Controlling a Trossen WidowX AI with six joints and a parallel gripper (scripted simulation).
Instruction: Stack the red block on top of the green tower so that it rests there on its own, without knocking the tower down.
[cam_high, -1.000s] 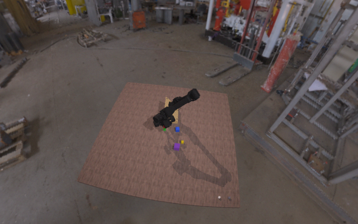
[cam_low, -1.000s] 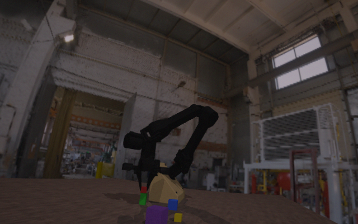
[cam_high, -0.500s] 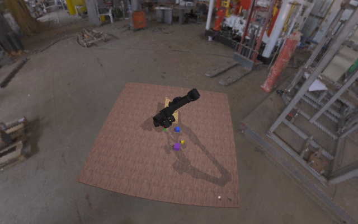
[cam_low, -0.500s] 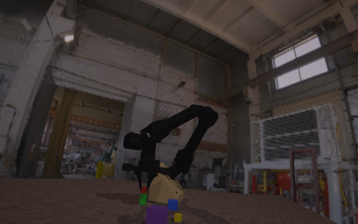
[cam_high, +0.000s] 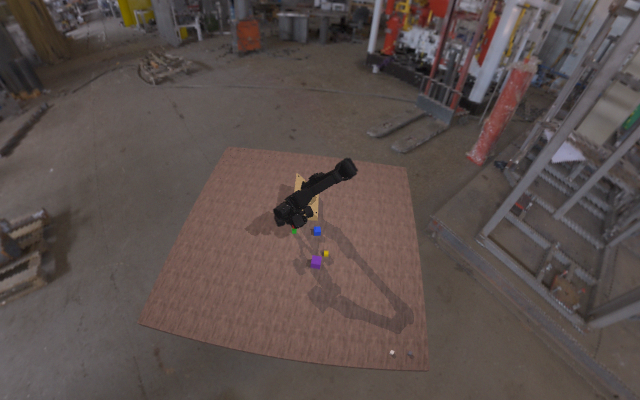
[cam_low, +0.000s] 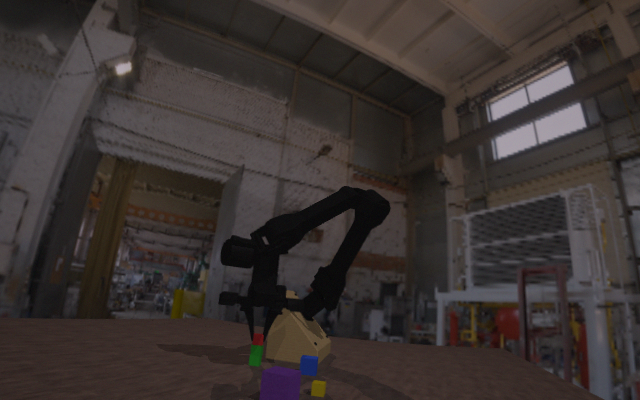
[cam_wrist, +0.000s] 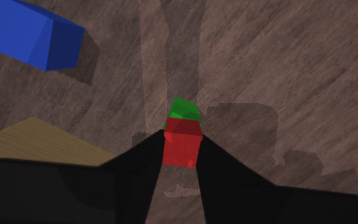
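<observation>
The red block is right at my gripper tip. From my gripper tip the other things lie so: purple block: 18 cm ahead, 14 cm to the left, 3 cm below; then blue block: 12 cm to the left, 4 cm below, 1 cm behind; then small yellow block: 18 cm to the left, 11 cm ahead, 4 cm below.
</observation>
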